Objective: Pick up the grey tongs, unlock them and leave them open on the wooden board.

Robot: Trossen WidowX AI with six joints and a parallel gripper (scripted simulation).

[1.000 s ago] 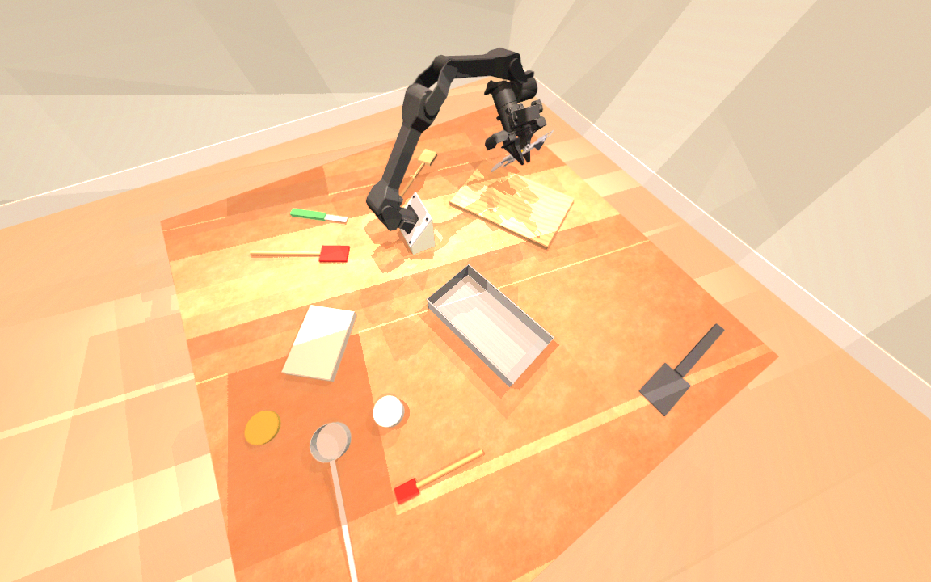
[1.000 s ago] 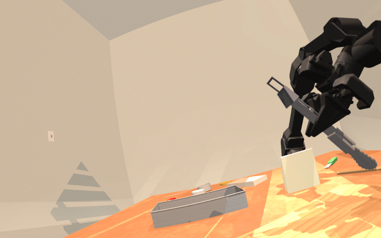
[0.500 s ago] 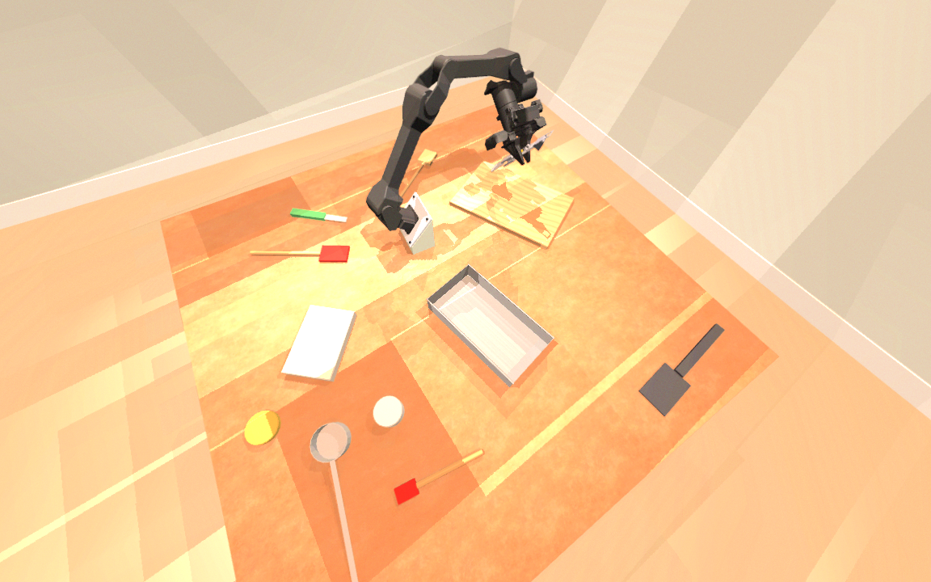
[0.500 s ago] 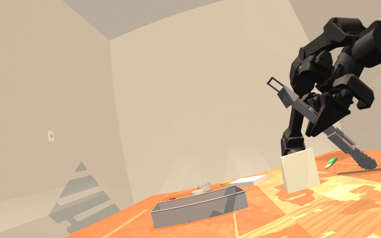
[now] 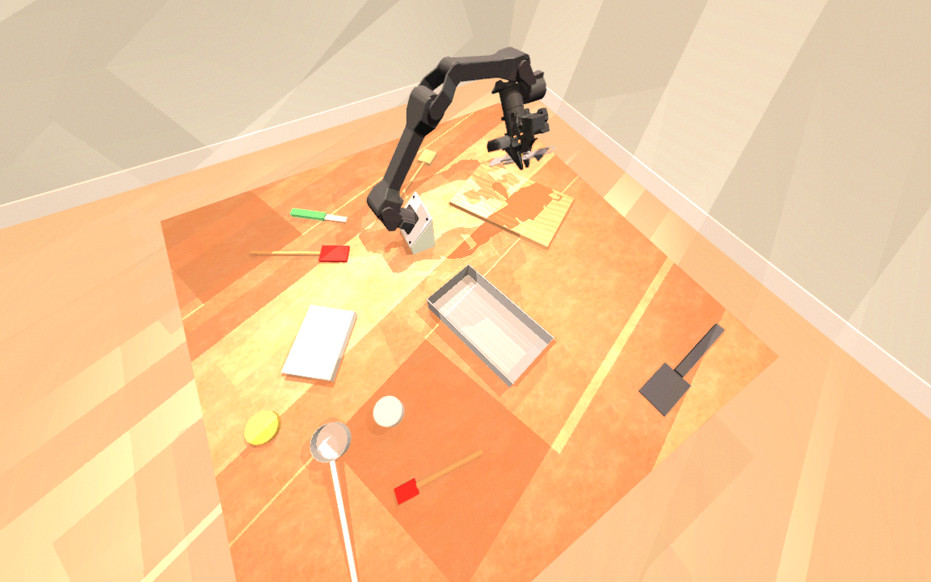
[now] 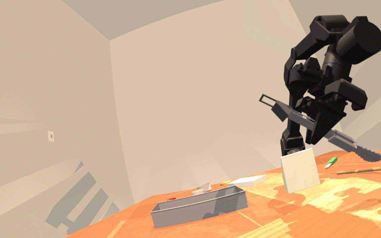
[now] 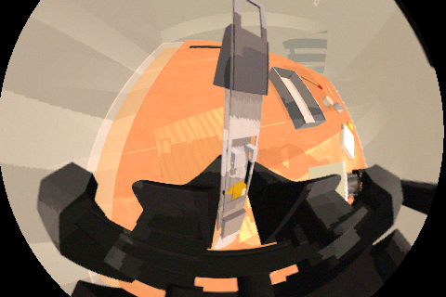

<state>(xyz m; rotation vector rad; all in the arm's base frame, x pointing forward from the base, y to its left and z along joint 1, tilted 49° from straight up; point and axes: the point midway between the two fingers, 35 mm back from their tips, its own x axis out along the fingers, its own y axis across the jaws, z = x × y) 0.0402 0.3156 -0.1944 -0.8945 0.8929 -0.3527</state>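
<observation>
The wooden board is 160 mm below my gripper tip, 20 mm behind it and 10 mm to the left of it. The rest, counted from my gripper tip: metal roasting tin (320 mm ahead, 310 mm to the right, 130 mm below); then dark spatula (660 mm ahead, 160 mm below, 80 mm to the left); then white slab (710 mm to the right, 150 mm below, 150 mm ahead).
</observation>
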